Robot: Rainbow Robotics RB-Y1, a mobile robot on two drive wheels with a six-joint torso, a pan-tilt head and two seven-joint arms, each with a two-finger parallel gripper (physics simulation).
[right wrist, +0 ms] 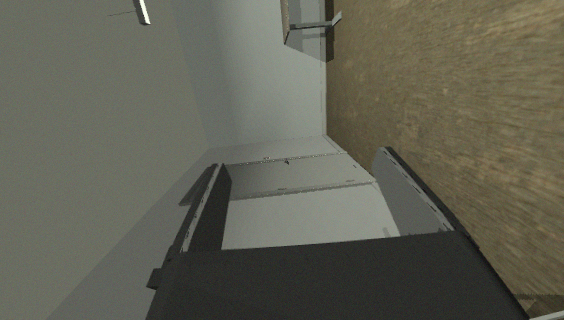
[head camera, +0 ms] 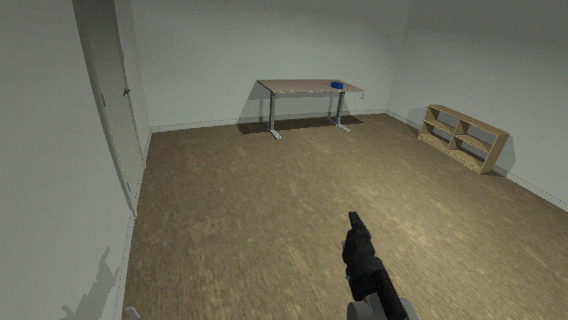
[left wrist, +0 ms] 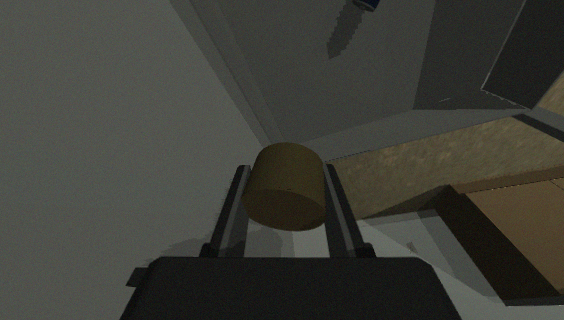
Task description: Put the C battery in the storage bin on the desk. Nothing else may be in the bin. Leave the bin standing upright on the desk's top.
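Places are measured from the robot's base along level axes (x ahead, y left, z up), in centimetres.
Pixels of known places: left gripper, between the fingertips: [left wrist: 285, 172]; right gripper, between the fingertips: [right wrist: 299, 165] [head camera: 348, 227].
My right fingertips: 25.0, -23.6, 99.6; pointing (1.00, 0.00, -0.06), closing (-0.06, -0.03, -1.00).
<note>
For each thing: its top centre in the pictures, then the offset to it from my right fingertips, as dx, dy, dz. "pt": a spot on its surface instead. Level surfaces: height alone.
- brownish-yellow cylinder, centre of its top: [left wrist: 286, 220] -54.8, +78.6, -12.9
- desk top, height of its surface: dz -27.6
- dark blue object, a spot on its surface: [left wrist: 368, 4] pt -45.7, +69.9, -30.8
- pale corner piece, a spot on its surface: [head camera: 132, 313] pt -15.0, +61.6, -24.0
A brownish-yellow cylinder [left wrist: 287, 185] is between the fingers of my left gripper [left wrist: 285, 172], which is shut on it. My right gripper [head camera: 354, 216] [right wrist: 299, 165] is open and empty, above the floor and far from the desk. The storage bin, a small blue box [head camera: 336, 85], stands on the right part of the desk top [head camera: 295, 86] across the room; its inside is too small to make out. A dark blue object [left wrist: 368, 4], perhaps the C battery, is cut off by the top edge of the left wrist view, on a grey tray [left wrist: 310, 95].
A low wooden shelf unit [head camera: 495, 152] stands by the right wall. A door [head camera: 112, 100] is in the left wall. A pale corner piece [head camera: 132, 313] shows at the lower left of the head view. A brown cabinet-like surface [left wrist: 525, 225] is at the right of the left wrist view.
</note>
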